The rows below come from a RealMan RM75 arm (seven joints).
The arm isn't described. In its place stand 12 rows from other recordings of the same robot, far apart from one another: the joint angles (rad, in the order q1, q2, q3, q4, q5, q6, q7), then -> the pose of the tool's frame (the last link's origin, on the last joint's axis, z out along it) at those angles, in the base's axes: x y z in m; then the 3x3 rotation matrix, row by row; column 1 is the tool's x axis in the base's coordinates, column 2 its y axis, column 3 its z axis.
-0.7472 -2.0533 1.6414 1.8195 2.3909 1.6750 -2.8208 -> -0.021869 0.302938 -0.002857; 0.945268 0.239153 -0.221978; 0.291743 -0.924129 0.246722; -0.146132 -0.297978 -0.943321
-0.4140 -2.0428 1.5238 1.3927 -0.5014 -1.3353 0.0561 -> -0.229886 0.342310 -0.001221; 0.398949 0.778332 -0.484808; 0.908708 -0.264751 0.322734; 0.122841 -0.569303 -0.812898
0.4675 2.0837 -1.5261 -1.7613 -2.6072 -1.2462 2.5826 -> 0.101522 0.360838 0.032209; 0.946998 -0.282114 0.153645; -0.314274 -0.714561 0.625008; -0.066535 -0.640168 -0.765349
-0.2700 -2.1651 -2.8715 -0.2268 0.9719 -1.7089 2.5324 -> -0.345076 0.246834 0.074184; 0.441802 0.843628 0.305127; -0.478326 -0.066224 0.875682; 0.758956 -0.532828 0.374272
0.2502 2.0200 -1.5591 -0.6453 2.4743 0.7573 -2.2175 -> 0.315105 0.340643 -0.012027; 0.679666 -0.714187 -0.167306; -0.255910 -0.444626 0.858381; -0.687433 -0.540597 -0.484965
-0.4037 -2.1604 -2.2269 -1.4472 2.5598 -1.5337 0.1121 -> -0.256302 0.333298 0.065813; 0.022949 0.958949 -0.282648; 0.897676 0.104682 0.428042; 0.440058 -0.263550 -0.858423
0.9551 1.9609 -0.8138 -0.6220 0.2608 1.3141 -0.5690 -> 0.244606 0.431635 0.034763; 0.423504 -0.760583 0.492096; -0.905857 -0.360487 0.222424; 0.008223 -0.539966 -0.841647
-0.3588 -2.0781 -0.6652 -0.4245 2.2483 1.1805 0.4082 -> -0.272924 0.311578 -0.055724; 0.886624 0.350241 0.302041; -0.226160 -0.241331 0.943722; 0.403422 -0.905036 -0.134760
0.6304 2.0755 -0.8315 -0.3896 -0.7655 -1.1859 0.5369 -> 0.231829 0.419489 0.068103; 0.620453 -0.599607 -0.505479; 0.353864 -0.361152 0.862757; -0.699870 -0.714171 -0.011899
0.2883 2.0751 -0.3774 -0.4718 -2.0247 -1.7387 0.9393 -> 0.331608 0.233236 0.005582; 0.706894 -0.504516 -0.495747; -0.209054 -0.818593 0.534979; -0.675720 -0.274536 -0.684129
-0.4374 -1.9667 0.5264 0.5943 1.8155 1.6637 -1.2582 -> -0.298282 0.317360 0.071835; 0.703745 0.507507 0.497171; 0.196864 -0.811693 0.549907; 0.682632 -0.289119 -0.671136
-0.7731 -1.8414 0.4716 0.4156 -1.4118 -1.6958 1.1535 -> -0.195668 0.402578 0.109694; 0.277409 0.656913 0.701078; 0.594163 -0.690742 0.412124; 0.754993 0.302227 -0.581931
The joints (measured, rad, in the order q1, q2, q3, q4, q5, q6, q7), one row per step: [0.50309, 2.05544, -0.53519, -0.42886, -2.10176, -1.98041, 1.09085]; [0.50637, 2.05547, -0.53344, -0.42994, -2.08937, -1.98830, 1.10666]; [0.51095, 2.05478, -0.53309, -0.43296, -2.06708, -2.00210, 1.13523]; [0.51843, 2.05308, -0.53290, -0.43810, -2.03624, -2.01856, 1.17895]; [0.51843, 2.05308, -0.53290, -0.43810, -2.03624, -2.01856, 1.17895]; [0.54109, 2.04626, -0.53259, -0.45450, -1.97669, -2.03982, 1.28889]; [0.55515, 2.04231, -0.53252, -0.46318, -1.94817, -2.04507, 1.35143]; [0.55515, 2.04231, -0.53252, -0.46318, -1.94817, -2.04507, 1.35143]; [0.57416, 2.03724, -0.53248, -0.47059, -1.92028, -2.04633, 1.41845]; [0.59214, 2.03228, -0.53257, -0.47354, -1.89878, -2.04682, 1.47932]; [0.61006, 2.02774, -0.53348, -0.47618, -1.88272, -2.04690, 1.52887]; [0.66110, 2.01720, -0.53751, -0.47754, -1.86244, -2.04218, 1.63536]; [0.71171, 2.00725, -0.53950, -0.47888, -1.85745, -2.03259, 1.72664]
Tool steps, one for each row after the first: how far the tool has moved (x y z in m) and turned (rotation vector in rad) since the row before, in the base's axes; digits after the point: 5 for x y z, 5 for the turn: [-0.00222, 0.00132, 0.00166, -0.00366, 0.01439, -0.00550]; [-0.00346, 0.00201, 0.00315, -0.00797, 0.02308, -0.00910]; [-0.00468, 0.00336, 0.00461, -0.01272, 0.02906, -0.01401]; [0.00000, 0.00000, 0.00000, 0.00000, 0.00000, 0.00000]; [-0.00982, 0.01010, 0.01045, -0.03498, 0.04430, -0.03521]; [-0.00528, 0.00600, 0.00513, -0.02231, 0.01826, -0.02083]; [0.00000, 0.00000, 0.00000, 0.00000, 0.00000, 0.00000]; [-0.00634, 0.00735, 0.00514, -0.02535, 0.01617, -0.02073]; [-0.00575, 0.00619, 0.00399, -0.02845, 0.01383, -0.01916]; [-0.00560, 0.00559, 0.00325, -0.02461, 0.00912, -0.01150]; [-0.01501, 0.01351, 0.00499, -0.06448, 0.00643, -0.01556]; [-0.01451, 0.01247, 0.00342, -0.05801, -0.00829, -0.01082]
